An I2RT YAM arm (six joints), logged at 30 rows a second.
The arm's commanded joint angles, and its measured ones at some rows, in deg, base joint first. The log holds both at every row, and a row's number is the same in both.
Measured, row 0:
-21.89, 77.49, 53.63, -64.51, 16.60, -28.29
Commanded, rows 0 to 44:
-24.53, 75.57, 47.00, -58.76, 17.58, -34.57
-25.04, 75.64, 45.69, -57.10, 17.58, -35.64
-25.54, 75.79, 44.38, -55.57, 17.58, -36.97
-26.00, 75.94, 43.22, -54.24, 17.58, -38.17
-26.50, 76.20, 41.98, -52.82, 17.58, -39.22
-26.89, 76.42, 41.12, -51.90, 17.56, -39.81
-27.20, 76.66, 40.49, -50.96, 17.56, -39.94
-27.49, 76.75, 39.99, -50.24, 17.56, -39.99
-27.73, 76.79, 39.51, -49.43, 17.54, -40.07
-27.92, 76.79, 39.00, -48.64, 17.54, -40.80
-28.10, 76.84, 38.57, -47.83, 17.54, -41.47
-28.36, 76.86, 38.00, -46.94, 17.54, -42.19
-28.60, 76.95, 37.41, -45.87, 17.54, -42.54
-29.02, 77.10, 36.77, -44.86, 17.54, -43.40
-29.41, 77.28, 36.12, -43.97, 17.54, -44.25
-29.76, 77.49, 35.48, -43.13, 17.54, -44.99
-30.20, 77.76, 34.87, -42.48, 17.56, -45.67
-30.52, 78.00, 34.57, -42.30, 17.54, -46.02
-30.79, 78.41, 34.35, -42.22, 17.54, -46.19
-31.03, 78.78, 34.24, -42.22, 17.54, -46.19
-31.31, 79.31, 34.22, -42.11, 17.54, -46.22
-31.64, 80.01, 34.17, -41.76, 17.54, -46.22
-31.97, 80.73, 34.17, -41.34, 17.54, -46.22
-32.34, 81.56, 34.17, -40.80, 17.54, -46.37
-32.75, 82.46, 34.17, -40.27, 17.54, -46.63
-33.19, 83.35, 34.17, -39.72, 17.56, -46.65
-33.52, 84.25, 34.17, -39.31, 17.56, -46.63
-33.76, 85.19, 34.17, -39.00, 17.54, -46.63
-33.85, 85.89, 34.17, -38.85, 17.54, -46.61
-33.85, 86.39, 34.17, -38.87, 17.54, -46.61
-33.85, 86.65, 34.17, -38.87, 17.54, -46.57
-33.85, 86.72, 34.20, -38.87, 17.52, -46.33
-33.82, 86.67, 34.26, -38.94, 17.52, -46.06
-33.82, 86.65, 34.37, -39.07, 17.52, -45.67
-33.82, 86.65, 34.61, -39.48, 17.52, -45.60
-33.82, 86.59, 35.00, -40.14, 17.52, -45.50
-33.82, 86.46, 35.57, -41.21, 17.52, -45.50
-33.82, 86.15, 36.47, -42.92, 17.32, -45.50
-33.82, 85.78, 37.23, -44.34, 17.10, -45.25
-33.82, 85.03, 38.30, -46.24, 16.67, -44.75
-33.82, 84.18, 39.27, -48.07, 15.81, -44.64
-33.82, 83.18, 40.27, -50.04, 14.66, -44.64
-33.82, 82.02, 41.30, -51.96, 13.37, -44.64
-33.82, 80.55, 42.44, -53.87, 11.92, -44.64
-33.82, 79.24, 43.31, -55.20, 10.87, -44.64
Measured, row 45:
-33.61, 83.35, 39.35, -52.27, 16.25, -45.58
